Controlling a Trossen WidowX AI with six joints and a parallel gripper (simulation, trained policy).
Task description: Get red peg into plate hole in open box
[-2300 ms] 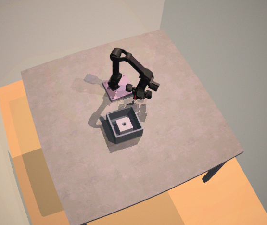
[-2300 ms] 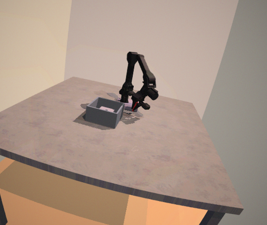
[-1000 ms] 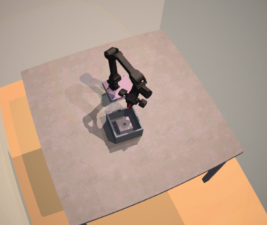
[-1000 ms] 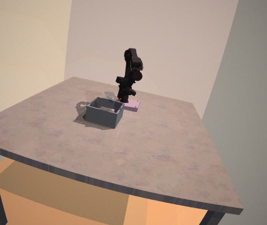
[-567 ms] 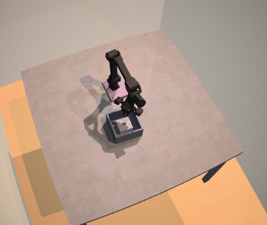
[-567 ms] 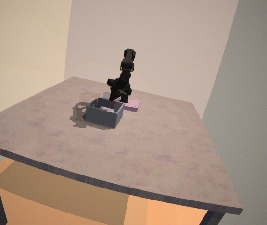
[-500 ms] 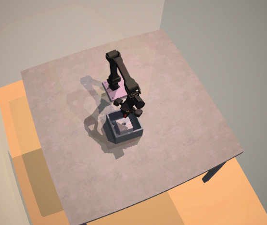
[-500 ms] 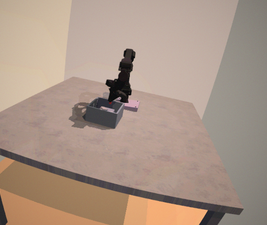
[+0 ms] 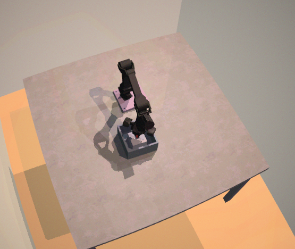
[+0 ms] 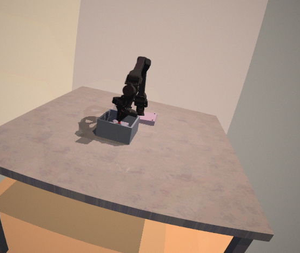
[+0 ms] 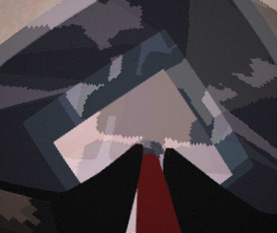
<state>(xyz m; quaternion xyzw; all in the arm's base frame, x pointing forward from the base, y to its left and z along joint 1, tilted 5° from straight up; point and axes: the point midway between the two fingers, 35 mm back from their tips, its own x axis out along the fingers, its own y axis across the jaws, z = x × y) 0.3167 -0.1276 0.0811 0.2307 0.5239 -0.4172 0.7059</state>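
My gripper tip is 1 cm past the red peg, 1 cm to the right of it and 3 cm below it. The rest, counted from my gripper tip: grey box: 1 cm to the left, 5 cm below; then plate: 1 cm to the left, 3 cm below.
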